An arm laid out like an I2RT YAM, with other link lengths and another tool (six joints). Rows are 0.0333 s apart.
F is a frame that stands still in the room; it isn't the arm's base.
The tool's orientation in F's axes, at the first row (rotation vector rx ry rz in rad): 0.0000 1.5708 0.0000
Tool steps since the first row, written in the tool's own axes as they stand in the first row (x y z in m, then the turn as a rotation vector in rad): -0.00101 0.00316 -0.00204 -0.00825 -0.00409 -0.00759; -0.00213 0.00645 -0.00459 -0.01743 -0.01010 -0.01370; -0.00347 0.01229 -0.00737 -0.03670 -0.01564 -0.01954; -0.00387 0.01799 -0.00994 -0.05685 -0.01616 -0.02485; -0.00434 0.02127 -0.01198 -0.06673 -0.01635 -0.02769; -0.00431 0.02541 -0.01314 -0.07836 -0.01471 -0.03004; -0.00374 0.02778 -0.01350 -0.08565 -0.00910 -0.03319; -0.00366 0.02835 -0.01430 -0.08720 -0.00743 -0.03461; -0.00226 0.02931 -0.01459 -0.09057 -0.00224 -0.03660; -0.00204 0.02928 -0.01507 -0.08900 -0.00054 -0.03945; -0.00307 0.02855 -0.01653 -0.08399 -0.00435 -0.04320; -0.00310 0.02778 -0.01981 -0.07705 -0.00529 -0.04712
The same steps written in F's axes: -0.00204 0.00316 0.00101 -0.00759 -0.00409 0.00825; -0.00459 0.00645 0.00213 -0.01370 -0.01010 0.01743; -0.00737 0.01229 0.00347 -0.01954 -0.01564 0.03670; -0.00994 0.01799 0.00387 -0.02485 -0.01616 0.05685; -0.01198 0.02127 0.00434 -0.02769 -0.01635 0.06673; -0.01314 0.02541 0.00431 -0.03004 -0.01471 0.07836; -0.01350 0.02778 0.00374 -0.03319 -0.00910 0.08565; -0.01430 0.02835 0.00366 -0.03461 -0.00743 0.08720; -0.01459 0.02931 0.00226 -0.03660 -0.00224 0.09057; -0.01507 0.02928 0.00204 -0.03945 -0.00054 0.08900; -0.01653 0.02855 0.00307 -0.04320 -0.00435 0.08399; -0.01981 0.02778 0.00310 -0.04712 -0.00529 0.07705
